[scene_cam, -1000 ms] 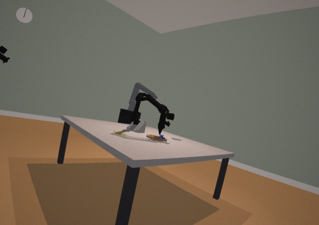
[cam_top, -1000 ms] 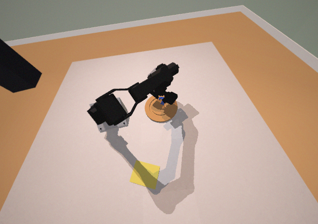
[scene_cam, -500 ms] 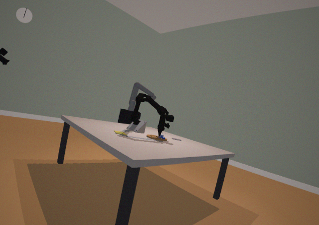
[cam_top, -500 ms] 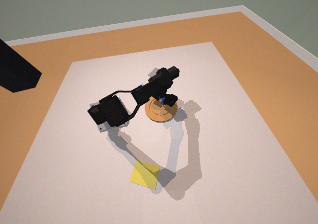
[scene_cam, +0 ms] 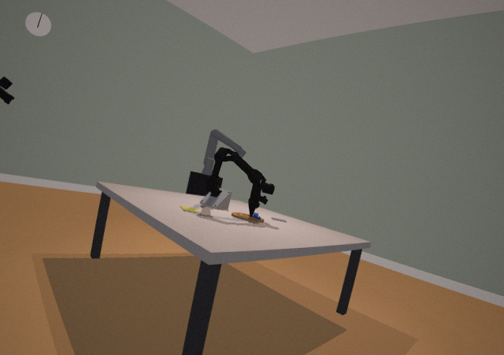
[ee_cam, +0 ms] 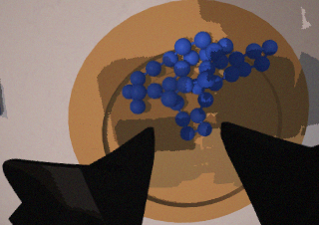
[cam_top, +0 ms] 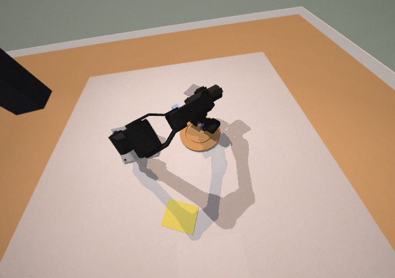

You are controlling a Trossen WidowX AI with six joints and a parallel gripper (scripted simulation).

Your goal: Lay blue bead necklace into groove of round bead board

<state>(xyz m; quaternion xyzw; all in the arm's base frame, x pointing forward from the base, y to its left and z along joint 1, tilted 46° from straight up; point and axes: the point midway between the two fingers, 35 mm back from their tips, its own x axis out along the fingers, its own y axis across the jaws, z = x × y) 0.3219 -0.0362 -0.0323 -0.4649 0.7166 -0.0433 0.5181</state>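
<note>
My gripper tip is 1 cm past the round bead board, 2 cm to the left of it and 1 cm above it. From my gripper tip the other things lie so: yellow square patch 17 cm behind, 34 cm to the right, 1 cm below; flat grey tile 3 cm ahead, 29 cm to the left, 1 cm below; light blue cube 10 cm behind, 18 cm to the left, 1 cm below.
</note>
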